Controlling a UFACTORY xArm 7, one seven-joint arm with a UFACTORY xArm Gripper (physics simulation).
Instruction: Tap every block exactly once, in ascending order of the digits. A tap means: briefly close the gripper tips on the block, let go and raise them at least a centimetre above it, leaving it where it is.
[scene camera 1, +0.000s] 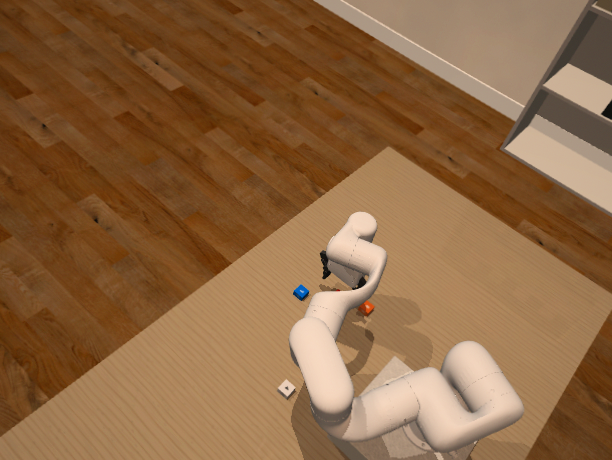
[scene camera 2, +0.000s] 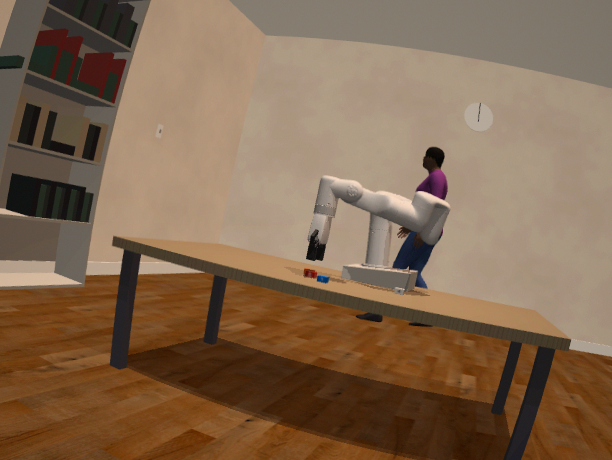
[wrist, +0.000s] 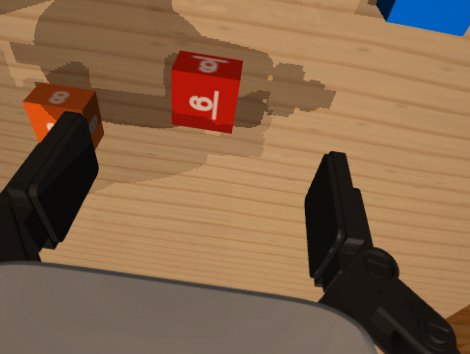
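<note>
My gripper (scene camera 1: 341, 282) (scene camera 2: 315, 258) (wrist: 204, 158) is open and empty, above the table near the red block. The red block (scene camera 1: 338, 290) (scene camera 2: 310, 273) (wrist: 204, 100) bears an underlined 6 and lies beyond the gap between the fingertips in the wrist view; the arm hides most of it in scene camera 1. The orange block (scene camera 1: 366, 307) (wrist: 60, 97), marked 8, is partly behind the left finger in the wrist view. A blue block (scene camera 1: 301, 292) (scene camera 2: 323, 279) (wrist: 430, 17) lies on the red block's other side, its digit unreadable. A white block (scene camera 1: 286, 389) (scene camera 2: 399, 290) lies apart, its digit too small to read.
The blocks lie on a wooden table (scene camera 1: 200, 360) (scene camera 2: 230, 260). The robot's base (scene camera 2: 370, 276) stands behind them in scene camera 2. A person (scene camera 2: 432, 182) stands behind the table. A bookshelf (scene camera 2: 72, 91) stands at the left in that view.
</note>
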